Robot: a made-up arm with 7 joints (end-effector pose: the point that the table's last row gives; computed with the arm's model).
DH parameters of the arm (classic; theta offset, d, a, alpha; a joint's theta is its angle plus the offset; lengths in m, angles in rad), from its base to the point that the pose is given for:
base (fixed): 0 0 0 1.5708
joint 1: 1.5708 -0.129 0 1.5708
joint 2: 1.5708 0 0 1.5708
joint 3: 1.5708 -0.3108 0 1.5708
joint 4: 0 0 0 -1.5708
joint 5: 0 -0.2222 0 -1.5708
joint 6: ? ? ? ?
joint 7: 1.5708 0 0 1.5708
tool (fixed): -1.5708 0 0 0
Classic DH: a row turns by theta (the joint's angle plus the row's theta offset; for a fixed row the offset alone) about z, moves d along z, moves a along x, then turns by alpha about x.
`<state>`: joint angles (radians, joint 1 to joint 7).
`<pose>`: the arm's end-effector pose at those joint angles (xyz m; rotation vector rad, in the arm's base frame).
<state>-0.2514 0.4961 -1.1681 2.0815 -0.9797 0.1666 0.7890</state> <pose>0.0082 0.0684 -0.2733 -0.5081 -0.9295 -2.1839</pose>
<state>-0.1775 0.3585 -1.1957 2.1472 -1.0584 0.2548 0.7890</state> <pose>0.0251 0.0332 -0.2468 -0.3757 -1.1506 -2.1107</pose>
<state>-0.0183 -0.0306 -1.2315 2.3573 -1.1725 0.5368 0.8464</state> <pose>0.0495 -0.0236 -0.1498 -0.2676 -1.6402 -1.6879</pose>
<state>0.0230 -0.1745 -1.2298 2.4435 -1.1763 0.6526 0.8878</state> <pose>0.0504 -0.0280 -0.1139 -0.3480 -1.7600 -1.4966</pose>
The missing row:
joint 6: -1.5708 0 0 1.5708
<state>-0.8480 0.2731 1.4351 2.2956 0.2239 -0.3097 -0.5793</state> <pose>-0.0698 0.3318 -0.0916 1.8265 -1.9615 0.1923</pose>
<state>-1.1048 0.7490 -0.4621 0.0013 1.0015 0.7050 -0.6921</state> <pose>-0.3487 0.4918 -0.1757 1.4402 1.6380 -0.1381</pose>
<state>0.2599 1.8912 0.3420 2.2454 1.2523 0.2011 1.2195</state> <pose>0.1299 0.2739 0.1477 -0.4264 -0.8443 -1.9686</pose>
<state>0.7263 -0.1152 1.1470 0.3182 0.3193 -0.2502 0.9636</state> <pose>0.3705 0.1320 -0.3740 -0.9790 -1.6988 0.9222</pose>
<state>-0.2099 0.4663 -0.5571 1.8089 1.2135 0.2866 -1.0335</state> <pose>0.1205 0.1432 -0.3141 0.0098 -0.5409 0.4514</pose>
